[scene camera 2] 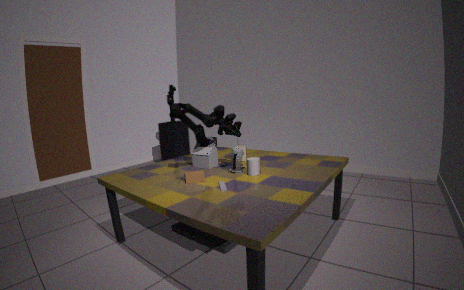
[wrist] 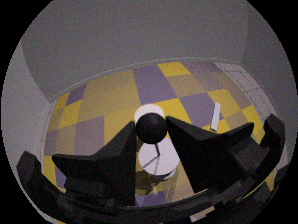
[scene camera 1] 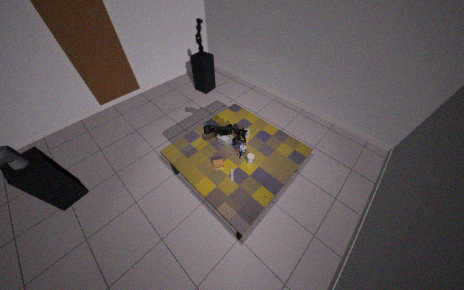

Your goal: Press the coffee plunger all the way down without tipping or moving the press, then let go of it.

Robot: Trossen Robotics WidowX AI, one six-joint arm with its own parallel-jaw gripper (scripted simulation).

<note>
In view: my gripper (wrist: 150, 122) and a coffee press (wrist: 157, 156).
</note>
